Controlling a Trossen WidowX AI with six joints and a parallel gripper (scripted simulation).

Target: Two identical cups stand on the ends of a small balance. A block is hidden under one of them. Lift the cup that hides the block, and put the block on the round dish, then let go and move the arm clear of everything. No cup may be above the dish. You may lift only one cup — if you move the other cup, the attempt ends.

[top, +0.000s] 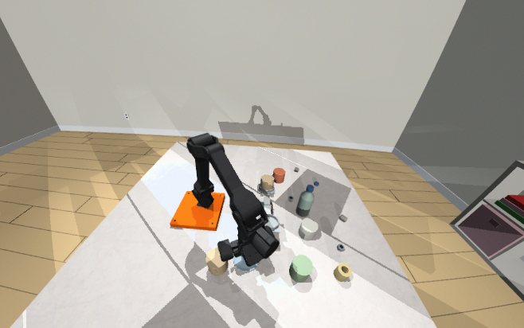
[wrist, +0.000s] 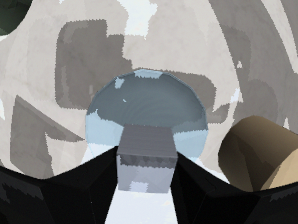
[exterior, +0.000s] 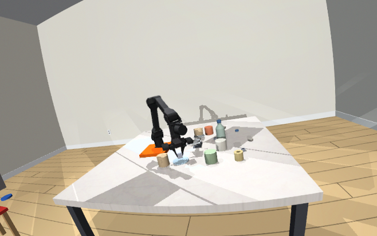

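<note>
Now: the light blue round dish 3 cm below my gripper tip. From my gripper tip the other things lie so: white cylinder: 23 cm ahead, 18 cm to the left, 1 cm above; then cup: 9 cm behind, 7 cm to the right, 1 cm above; then green cylinder: 18 cm ahead, 1 cm to the right, 1 cm above.
</note>
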